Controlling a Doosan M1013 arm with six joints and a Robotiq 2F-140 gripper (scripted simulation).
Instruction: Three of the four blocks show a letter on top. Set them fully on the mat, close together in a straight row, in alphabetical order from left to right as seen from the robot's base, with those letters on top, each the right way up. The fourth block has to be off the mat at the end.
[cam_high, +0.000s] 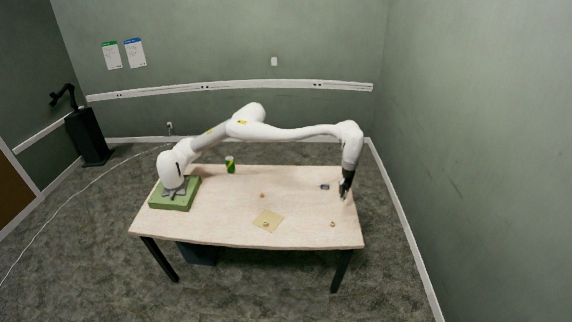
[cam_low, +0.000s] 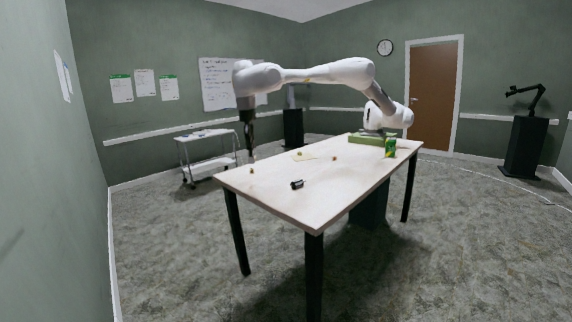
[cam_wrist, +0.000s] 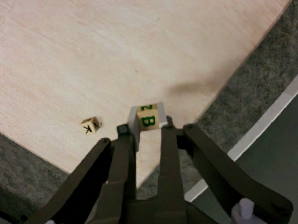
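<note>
Right now my hand is 440 mm past the tan mat, 130 mm above it and 10 mm to the left of it. The rest, counted from my hand: black object (220 mm to the left, 110 mm below, 50 mm behind); then can (680 mm behind, 490 mm to the left, 70 mm below).
</note>
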